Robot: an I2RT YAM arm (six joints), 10 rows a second.
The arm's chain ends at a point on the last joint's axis. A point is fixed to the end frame.
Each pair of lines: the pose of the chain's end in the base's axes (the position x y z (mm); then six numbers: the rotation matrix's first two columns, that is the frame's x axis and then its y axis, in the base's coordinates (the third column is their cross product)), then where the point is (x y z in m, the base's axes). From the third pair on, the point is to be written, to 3 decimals.
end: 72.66, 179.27, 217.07, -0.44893, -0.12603, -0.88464, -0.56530, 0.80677, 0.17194
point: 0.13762 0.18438 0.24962
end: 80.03, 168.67, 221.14, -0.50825, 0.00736, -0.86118, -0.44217, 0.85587, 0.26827
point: 0.14673 0.16261 0.24977
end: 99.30, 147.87, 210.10, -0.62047, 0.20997, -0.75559, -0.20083, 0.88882, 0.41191
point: 0.167 0.125 0.226
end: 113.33, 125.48, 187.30, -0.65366, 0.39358, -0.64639, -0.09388, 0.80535, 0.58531
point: 0.180 0.096 0.193
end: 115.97, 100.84, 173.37, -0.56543, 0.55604, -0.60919, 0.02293, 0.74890, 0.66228
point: 0.176 0.060 0.176
